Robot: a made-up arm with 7 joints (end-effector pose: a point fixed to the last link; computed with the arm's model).
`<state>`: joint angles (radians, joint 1 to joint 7).
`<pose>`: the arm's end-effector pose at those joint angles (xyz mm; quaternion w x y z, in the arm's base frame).
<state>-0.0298 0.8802 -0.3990 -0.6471 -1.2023 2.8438 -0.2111</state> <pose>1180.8 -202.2 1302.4 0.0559 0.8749 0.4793 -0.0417</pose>
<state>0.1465 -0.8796 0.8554 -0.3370 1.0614 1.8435 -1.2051</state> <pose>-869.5 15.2 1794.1 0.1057 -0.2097 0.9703 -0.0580</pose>
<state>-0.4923 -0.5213 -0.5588 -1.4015 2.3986 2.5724 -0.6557</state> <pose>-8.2 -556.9 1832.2 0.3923 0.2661 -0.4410 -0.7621</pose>
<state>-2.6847 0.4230 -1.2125 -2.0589 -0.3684 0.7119 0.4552</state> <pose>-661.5 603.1 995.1 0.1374 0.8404 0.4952 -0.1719</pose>
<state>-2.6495 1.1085 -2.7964 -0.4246 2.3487 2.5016 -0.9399</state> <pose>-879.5 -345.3 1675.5 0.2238 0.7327 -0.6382 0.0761</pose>
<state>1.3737 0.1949 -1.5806 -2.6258 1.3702 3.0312 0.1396</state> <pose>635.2 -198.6 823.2 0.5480 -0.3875 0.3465 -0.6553</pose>
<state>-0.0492 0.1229 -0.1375 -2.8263 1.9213 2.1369 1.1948</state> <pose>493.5 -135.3 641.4 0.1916 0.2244 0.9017 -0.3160</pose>
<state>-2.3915 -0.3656 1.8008 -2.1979 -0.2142 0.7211 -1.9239</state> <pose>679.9 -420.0 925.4 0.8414 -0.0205 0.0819 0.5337</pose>
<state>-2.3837 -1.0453 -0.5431 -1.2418 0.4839 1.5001 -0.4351</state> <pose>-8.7 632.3 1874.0 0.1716 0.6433 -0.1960 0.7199</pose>
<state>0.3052 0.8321 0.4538 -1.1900 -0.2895 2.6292 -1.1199</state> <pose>1057.9 622.5 1000.6 0.3805 -0.4310 -0.7642 0.2922</pose>
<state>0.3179 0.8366 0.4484 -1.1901 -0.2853 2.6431 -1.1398</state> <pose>1052.2 632.6 994.9 0.3717 -0.4248 -0.7712 0.2942</pose>
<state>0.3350 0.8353 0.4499 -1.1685 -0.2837 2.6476 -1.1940</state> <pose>1044.0 648.4 1012.7 0.3451 -0.4125 -0.7892 0.2963</pose>
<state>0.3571 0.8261 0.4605 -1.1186 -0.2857 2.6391 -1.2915</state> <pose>1031.2 669.6 1061.8 0.2949 -0.3928 -0.8187 0.2975</pose>
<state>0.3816 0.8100 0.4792 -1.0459 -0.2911 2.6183 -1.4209</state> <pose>1012.0 690.2 1136.4 0.2255 -0.3688 -0.8519 0.2957</pose>
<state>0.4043 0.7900 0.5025 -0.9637 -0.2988 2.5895 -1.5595</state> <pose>987.2 703.1 1222.1 0.1489 -0.3457 -0.8797 0.2905</pose>
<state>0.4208 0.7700 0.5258 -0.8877 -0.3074 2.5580 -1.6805</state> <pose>962.0 705.0 1301.5 0.0808 -0.3285 -0.8973 0.2835</pose>
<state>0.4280 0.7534 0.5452 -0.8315 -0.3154 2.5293 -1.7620</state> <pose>942.9 698.4 1361.1 0.0346 -0.3193 -0.9054 0.2775</pose>
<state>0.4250 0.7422 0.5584 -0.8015 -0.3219 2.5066 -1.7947</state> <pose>934.9 687.8 1395.1 0.0158 -0.3182 -0.9072 0.2746</pose>
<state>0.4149 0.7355 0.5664 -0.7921 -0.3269 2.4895 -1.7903</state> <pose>935.9 676.8 1409.7 0.0178 -0.3224 -0.9058 0.2743</pose>
